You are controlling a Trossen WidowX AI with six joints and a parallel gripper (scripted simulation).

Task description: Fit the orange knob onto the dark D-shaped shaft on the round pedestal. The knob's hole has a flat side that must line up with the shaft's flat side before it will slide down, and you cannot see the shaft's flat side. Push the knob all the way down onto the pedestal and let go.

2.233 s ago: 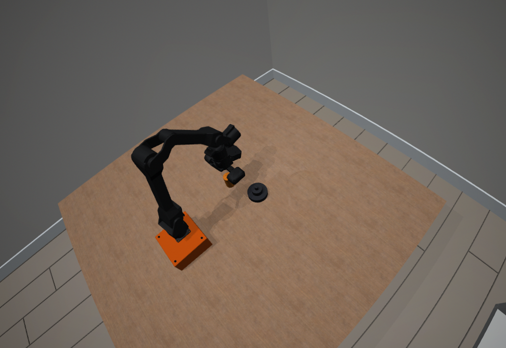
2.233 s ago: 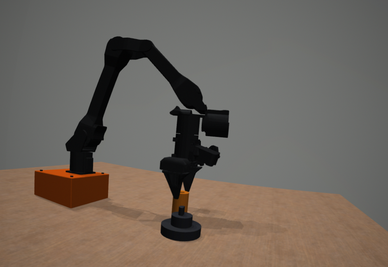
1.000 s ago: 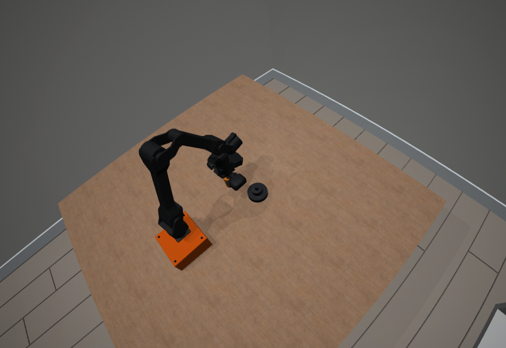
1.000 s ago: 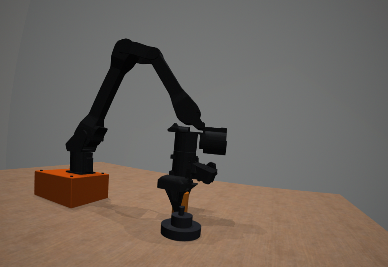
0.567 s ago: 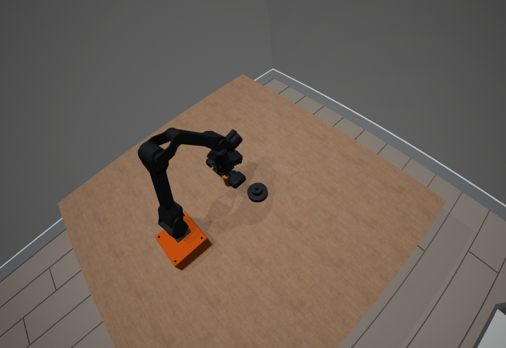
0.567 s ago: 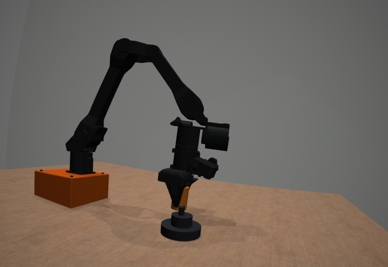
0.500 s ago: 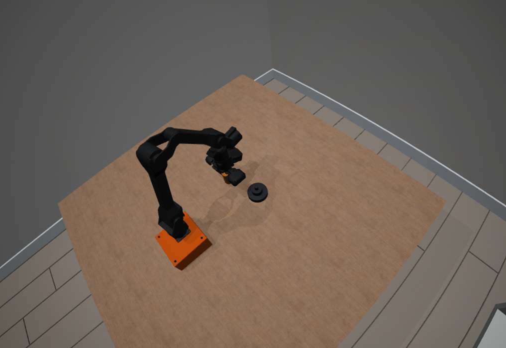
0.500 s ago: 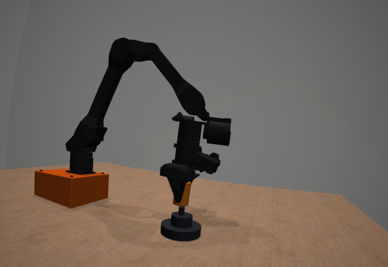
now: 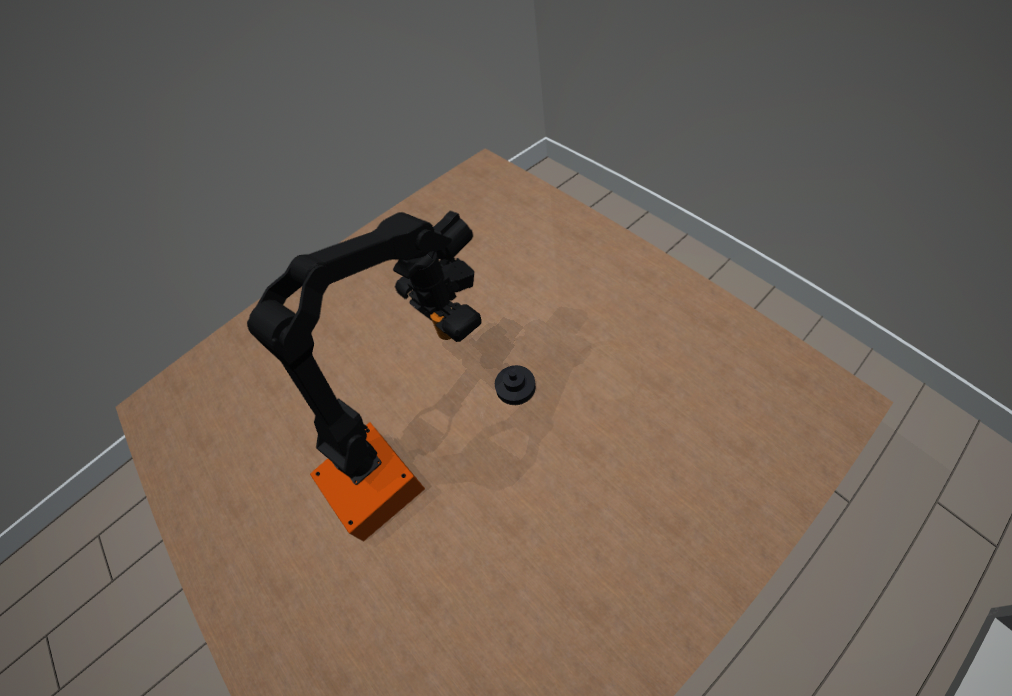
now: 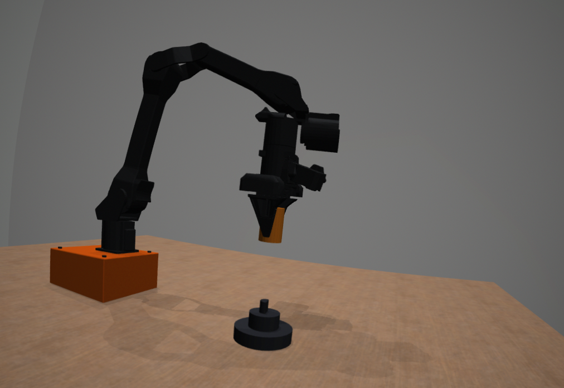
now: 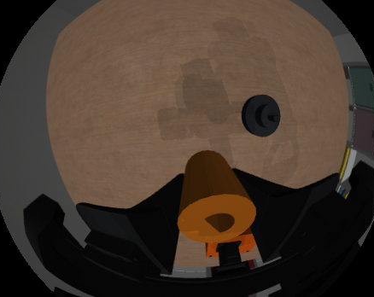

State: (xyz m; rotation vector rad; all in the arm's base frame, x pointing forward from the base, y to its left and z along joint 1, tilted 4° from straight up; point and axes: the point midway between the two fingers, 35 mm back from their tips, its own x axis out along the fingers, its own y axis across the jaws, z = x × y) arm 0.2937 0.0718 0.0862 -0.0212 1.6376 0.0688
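My gripper tip is 5 cm short of the pedestal, 13 cm to the left of it and 11 cm above it. From my gripper tip the other things lie so: orange knob 2 cm above.
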